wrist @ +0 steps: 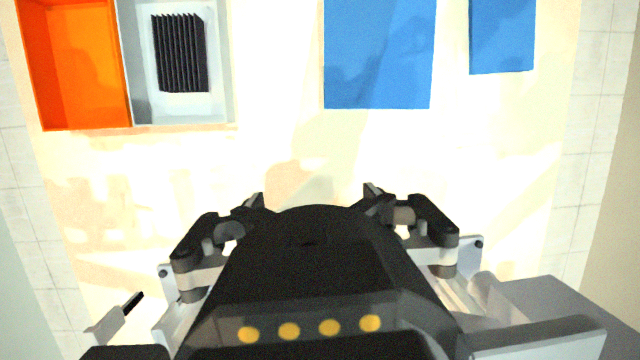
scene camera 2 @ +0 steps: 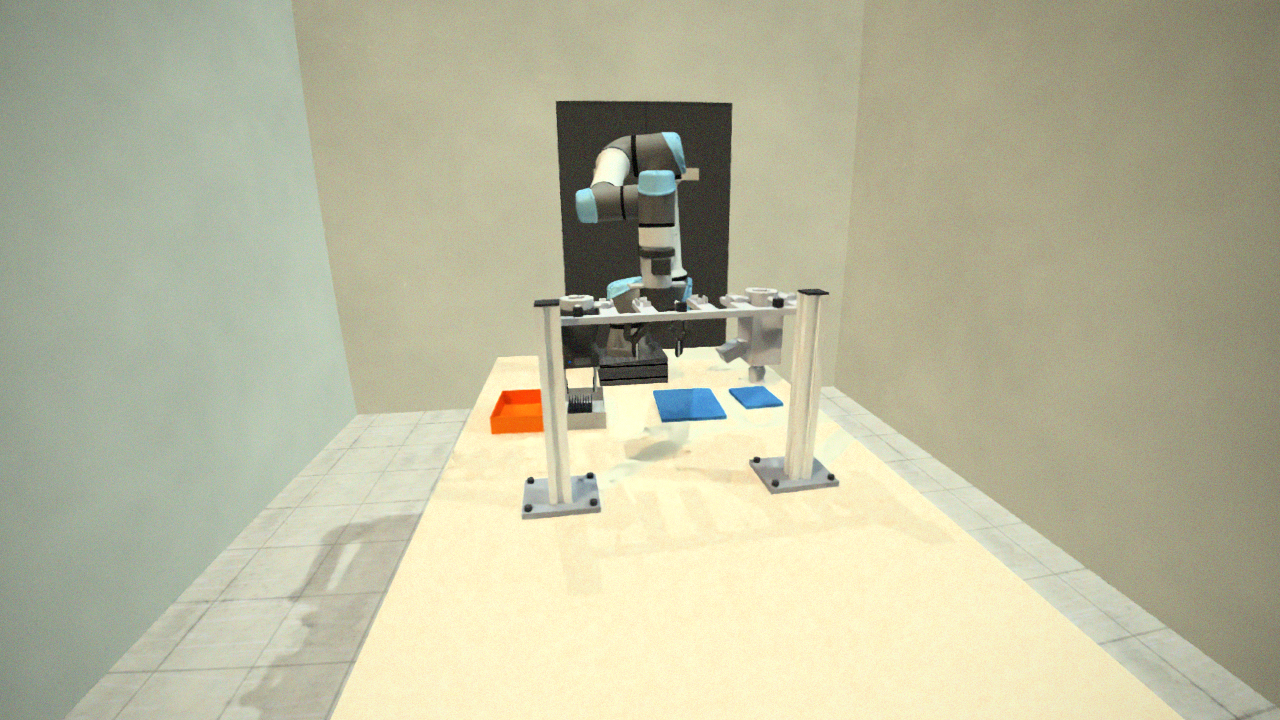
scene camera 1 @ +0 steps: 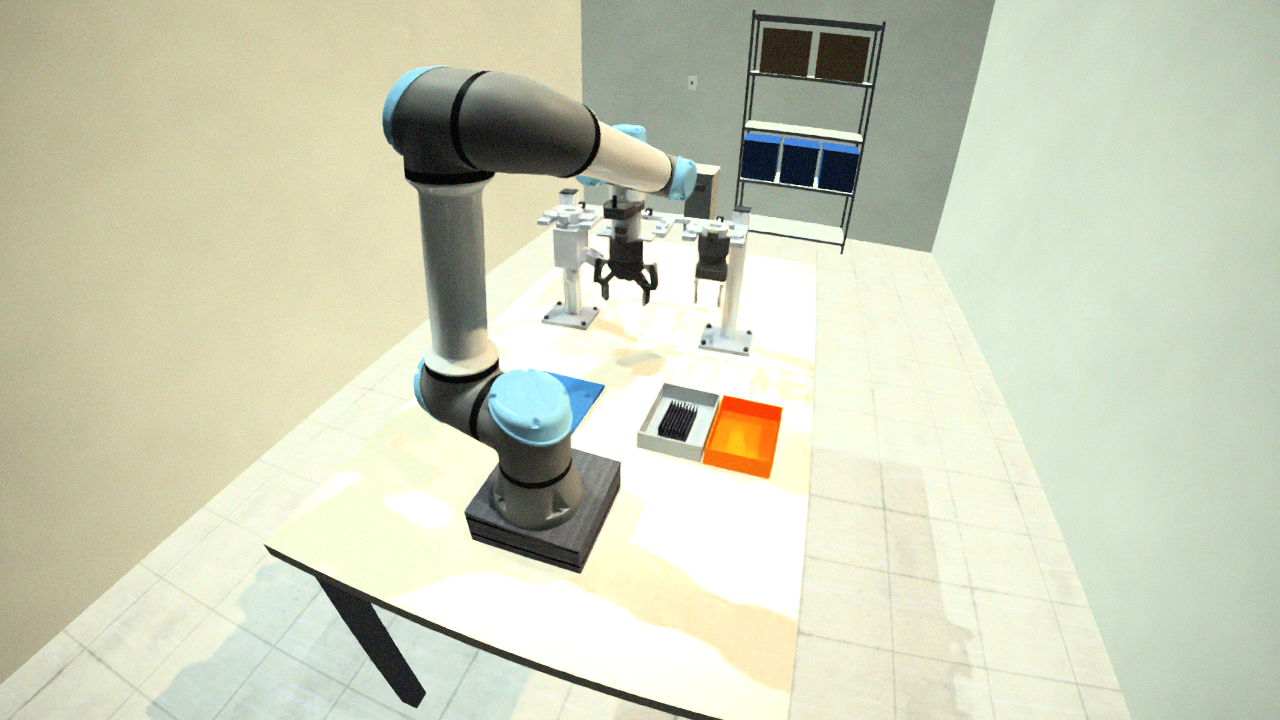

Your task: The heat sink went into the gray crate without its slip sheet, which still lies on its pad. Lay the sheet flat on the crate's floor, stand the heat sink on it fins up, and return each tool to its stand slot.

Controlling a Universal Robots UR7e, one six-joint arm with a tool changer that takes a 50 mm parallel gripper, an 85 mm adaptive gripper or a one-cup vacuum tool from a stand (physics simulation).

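Pixels of known places: arm's base, link origin: (scene camera 2: 630, 350) (scene camera 1: 538, 494).
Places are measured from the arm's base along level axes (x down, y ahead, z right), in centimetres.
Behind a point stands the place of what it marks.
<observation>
The black heat sink (scene camera 1: 677, 420) {z 21.2, x 4.0, y 29.0 cm} (scene camera 2: 580, 404) {z 21.4, x 4.2, y 30.6 cm} (wrist: 180, 55) {z 21.2, x 4.5, y 30.2 cm} stands fins up in the gray crate (scene camera 1: 666, 445) {z 19.8, x 4.6, y 21.4 cm} (scene camera 2: 588, 418) {z 20.9, x 4.3, y 40.0 cm} (wrist: 229, 75) {z 15.5, x 6.0, y 34.0 cm}. A pale slip sheet (wrist: 200, 107) {z 21.3, x 6.6, y 37.4 cm} shows under it on the crate's floor in the wrist view and looks flat. The arm carries the black adaptive gripper (scene camera 1: 625, 300) (scene camera 2: 657, 351) (wrist: 314, 191), which is open and empty, fingers down, between the two hung tools at the stand (scene camera 1: 733, 295) {z 31.8, x -6.9, y 69.6 cm} (scene camera 2: 554, 402) {z 31.6, x -13.5, y 72.0 cm}. The parallel gripper tool (scene camera 1: 712, 255) {z 25.1, x -22.9, y 56.3 cm} (scene camera 2: 580, 340) {z 25.2, x -21.3, y 62.4 cm} and the gray vacuum tool (scene camera 1: 570, 246) {z -9.5, x -21.0, y 59.9 cm} (scene camera 2: 760, 338) {z -8.6, x -20.3, y 68.2 cm} hang in their slots.
An orange crate (scene camera 1: 738, 461) {z 34.4, x 4.3, y 18.8 cm} (scene camera 2: 517, 423) {z 37.8, x 4.6, y 37.1 cm} (wrist: 37, 75) {z 42.4, x 3.7, y 28.1 cm} stands against the gray crate. A large blue pad (scene camera 1: 583, 394) {z -1.3, x 6.1, y 36.9 cm} (scene camera 2: 688, 404) {z -6.9, x 6.1, y 34.6 cm} (wrist: 380, 50) {z -7.1, x 6.1, y 34.8 cm} and a smaller blue pad (scene camera 2: 756, 396) {z -27.0, x 6.1, y 34.9 cm} (wrist: 502, 37) {z -26.5, x 6.1, y 35.9 cm} lie on the table with no sheet visible on them. The stand's beam and posts are close around the gripper.
</observation>
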